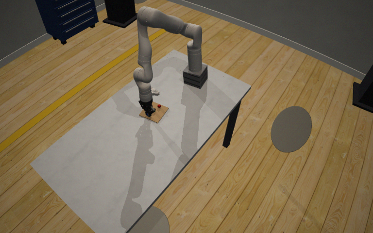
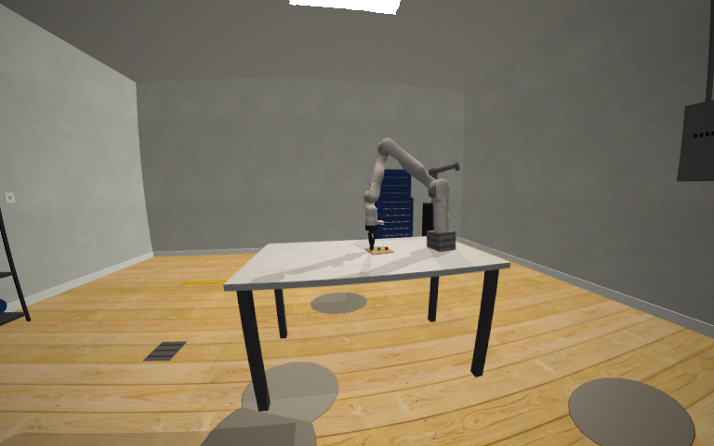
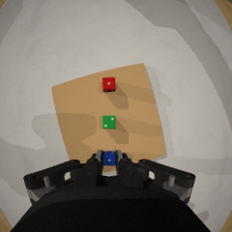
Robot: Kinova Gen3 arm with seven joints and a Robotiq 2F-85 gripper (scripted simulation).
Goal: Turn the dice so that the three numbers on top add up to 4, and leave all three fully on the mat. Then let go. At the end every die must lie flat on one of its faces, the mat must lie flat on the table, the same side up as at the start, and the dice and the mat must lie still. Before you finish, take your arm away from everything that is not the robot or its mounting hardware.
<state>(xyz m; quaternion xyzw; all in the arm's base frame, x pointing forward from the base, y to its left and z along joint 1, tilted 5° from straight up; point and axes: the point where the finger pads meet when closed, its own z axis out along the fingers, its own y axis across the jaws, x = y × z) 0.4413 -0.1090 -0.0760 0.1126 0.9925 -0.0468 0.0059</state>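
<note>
The blue die is 1 cm below my hand. From my hand the other things lie so: tan mat (5 cm behind, 2 cm below, 1 cm to the left); green die (5 cm behind, 1 cm to the left, 1 cm below); red die (9 cm behind, 2 cm to the left, 1 cm below).
</note>
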